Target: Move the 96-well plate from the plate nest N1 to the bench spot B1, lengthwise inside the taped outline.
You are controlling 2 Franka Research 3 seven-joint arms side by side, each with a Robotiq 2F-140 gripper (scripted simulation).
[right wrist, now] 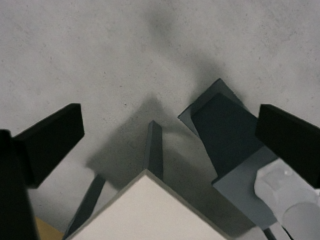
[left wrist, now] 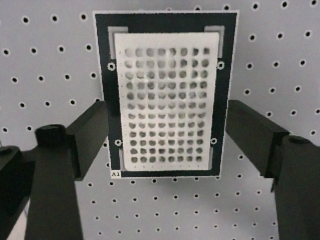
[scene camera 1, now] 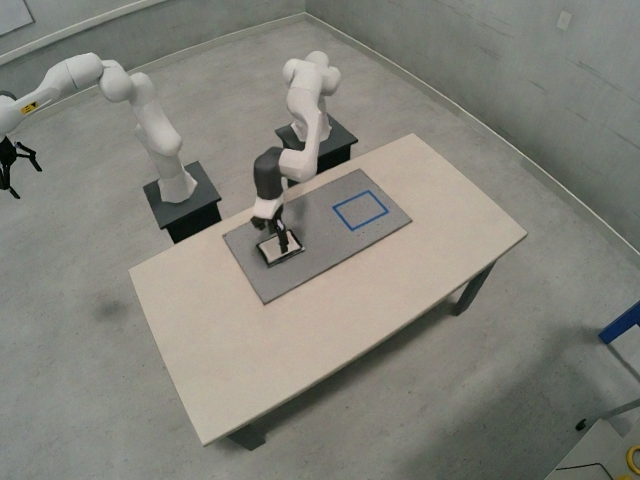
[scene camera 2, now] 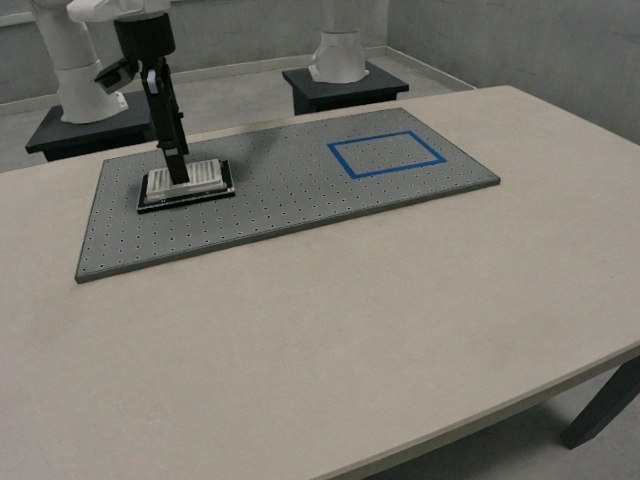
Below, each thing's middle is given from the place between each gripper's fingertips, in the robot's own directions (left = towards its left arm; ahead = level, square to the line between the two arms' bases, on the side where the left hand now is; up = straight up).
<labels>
The white 96-well plate [scene camera 2: 205, 175] lies 4 cm below my left hand [scene camera 2: 181, 167]. Also, from my left hand: black plate nest [scene camera 2: 225, 171] (6 cm below).
Now: the white 96-well plate 53 cm ahead of my right hand, 81 cm to the left of it and 38 cm below it. The rest, counted from my right hand: black plate nest (53 cm ahead, 81 cm to the left, 39 cm below).
</labels>
